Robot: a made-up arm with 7 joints.
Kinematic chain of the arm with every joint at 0, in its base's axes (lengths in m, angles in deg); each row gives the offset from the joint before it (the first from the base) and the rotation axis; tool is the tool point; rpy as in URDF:
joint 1: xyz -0.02 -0.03 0.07 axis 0 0.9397 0.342
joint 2: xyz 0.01 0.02 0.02 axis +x
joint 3: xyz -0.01 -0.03 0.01 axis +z
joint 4: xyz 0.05 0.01 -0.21 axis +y
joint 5: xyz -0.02 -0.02 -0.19 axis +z
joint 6: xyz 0 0 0.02 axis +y
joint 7: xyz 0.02 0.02 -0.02 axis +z
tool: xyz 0.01 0 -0.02 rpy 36.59 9.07 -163.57
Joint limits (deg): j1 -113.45..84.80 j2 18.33..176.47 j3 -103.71..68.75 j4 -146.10..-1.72 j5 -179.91..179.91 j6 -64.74..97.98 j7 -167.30..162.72
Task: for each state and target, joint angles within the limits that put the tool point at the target. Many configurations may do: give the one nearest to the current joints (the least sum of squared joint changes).
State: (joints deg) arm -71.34 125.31 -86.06 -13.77 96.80 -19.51 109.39
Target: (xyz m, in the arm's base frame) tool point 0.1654 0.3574 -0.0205
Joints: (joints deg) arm -42.27 87.45 -98.40 -35.56 98.47 -11.55 110.75
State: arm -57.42 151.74 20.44 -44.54 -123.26 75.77 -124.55
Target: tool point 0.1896 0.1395 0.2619
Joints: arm -23.53 124.78 -3.57 -86.90 -131.05 80.52 -126.75
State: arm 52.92 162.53 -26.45 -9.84 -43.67 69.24 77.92
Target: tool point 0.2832 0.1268 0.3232
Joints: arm 51.89 169.92 -24.77 -1.72 -42.37 80.02 80.67
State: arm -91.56 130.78 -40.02 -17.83 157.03 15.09 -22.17
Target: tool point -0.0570 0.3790 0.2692
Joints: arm -90.18 125.17 -37.90 -17.97 156.50 11.07 -23.06
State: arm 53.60 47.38 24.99 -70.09 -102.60 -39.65 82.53
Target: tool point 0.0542 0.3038 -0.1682
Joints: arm 16.76 59.85 11.79 -34.10 -115.13 -7.76 81.12
